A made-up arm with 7 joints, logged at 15 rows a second.
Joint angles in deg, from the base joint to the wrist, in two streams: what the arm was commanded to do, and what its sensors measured. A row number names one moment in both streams.
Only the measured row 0 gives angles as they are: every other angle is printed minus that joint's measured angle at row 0.
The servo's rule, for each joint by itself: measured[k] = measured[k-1] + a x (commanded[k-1-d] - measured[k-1]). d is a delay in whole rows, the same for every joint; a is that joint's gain. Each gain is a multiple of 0.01, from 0.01 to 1. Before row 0 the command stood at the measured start. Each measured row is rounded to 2 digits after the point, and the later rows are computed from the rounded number. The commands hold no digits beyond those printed.
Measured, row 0:
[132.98, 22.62, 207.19, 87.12, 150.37, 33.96, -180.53]
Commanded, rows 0 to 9:
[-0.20, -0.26, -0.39, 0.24, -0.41, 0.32, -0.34]
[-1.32, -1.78, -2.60, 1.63, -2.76, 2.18, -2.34]
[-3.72, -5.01, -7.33, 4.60, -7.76, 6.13, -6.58]
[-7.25, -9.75, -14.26, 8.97, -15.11, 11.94, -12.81]
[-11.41, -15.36, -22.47, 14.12, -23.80, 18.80, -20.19]
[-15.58, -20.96, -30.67, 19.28, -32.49, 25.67, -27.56]
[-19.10, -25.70, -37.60, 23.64, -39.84, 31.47, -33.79]
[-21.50, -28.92, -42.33, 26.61, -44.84, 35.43, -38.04]
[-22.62, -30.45, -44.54, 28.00, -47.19, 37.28, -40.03]
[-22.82, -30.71, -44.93, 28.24, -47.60, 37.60, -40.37]
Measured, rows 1 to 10:
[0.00, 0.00, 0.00, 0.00, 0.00, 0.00, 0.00]
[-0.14, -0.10, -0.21, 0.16, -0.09, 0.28, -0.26]
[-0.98, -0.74, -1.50, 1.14, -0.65, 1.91, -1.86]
[-2.93, -2.36, -4.65, 3.46, -2.14, 5.54, -5.49]
[-6.00, -5.17, -9.84, 7.15, -4.86, 11.04, -11.13]
[-9.84, -9.04, -16.66, 11.82, -8.84, 17.71, -18.11]
[-13.92, -13.57, -24.23, 16.82, -13.81, 24.56, -25.39]
[-17.60, -18.18, -31.45, 21.39, -19.28, 30.50, -31.86]
[-20.37, -22.26, -37.33, 24.89, -24.65, 34.74, -36.62]
[-21.97, -25.37, -41.22, 26.97, -29.38, 36.92, -39.25]
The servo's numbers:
d 1
a 0.71 0.38 0.54 0.67 0.21 0.86 0.77

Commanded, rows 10 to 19:
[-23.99, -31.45, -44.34, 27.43, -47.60, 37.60, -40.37]
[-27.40, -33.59, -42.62, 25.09, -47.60, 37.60, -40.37]
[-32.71, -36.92, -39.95, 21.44, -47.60, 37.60, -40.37]
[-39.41, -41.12, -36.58, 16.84, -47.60, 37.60, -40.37]
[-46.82, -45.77, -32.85, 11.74, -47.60, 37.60, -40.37]
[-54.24, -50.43, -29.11, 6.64, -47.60, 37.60, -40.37]
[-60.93, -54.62, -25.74, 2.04, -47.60, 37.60, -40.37]
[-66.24, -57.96, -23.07, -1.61, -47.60, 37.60, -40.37]
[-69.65, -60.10, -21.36, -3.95, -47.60, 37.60, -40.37]
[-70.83, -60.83, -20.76, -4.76, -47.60, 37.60, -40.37]
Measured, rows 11 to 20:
[-22.57, -27.40, -43.22, 27.82, -33.21, 37.50, -40.11]
[-23.58, -28.94, -43.82, 27.56, -36.23, 37.59, -40.31]
[-26.29, -30.71, -43.17, 25.91, -38.62, 37.60, -40.36]
[-30.85, -33.07, -41.43, 22.92, -40.51, 37.60, -40.37]
[-36.93, -36.13, -38.81, 18.85, -42.00, 37.60, -40.37]
[-43.95, -39.79, -35.59, 14.09, -43.18, 37.60, -40.37]
[-51.26, -43.83, -32.09, 9.10, -44.11, 37.60, -40.37]
[-58.13, -47.93, -28.66, 4.37, -44.84, 37.60, -40.37]
[-63.89, -51.74, -25.64, 0.36, -45.42, 37.60, -40.37]
[-67.98, -54.92, -23.33, -2.53, -45.88, 37.60, -40.37]

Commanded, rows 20 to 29:
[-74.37, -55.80, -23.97, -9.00, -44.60, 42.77, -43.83]
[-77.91, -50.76, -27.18, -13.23, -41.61, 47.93, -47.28]
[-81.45, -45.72, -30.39, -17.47, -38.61, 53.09, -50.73]
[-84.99, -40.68, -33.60, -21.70, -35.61, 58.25, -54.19]
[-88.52, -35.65, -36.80, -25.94, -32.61, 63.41, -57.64]
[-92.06, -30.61, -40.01, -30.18, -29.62, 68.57, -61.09]
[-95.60, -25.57, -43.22, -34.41, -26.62, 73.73, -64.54]
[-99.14, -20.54, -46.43, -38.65, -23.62, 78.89, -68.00]
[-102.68, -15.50, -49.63, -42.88, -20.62, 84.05, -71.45]
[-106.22, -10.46, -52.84, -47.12, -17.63, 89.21, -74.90]
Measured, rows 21 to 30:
[-70.00, -57.17, -21.94, -4.02, -46.24, 37.60, -40.37]
[-73.10, -56.65, -23.04, -7.36, -45.90, 42.05, -43.03]
[-76.52, -54.41, -25.28, -11.29, -45.00, 47.11, -46.30]
[-80.02, -51.11, -28.04, -15.43, -43.66, 52.25, -49.71]
[-83.55, -47.15, -31.04, -19.63, -41.97, 57.41, -53.16]
[-87.08, -42.78, -34.15, -23.86, -40.00, 62.57, -56.61]
[-90.62, -38.16, -37.31, -28.09, -37.82, 67.73, -60.06]
[-94.16, -33.38, -40.50, -32.32, -35.47, 72.89, -63.51]
[-97.70, -28.50, -43.70, -36.56, -32.98, 78.05, -66.97]
[-101.24, -23.56, -46.90, -40.79, -30.38, 83.21, -70.42]

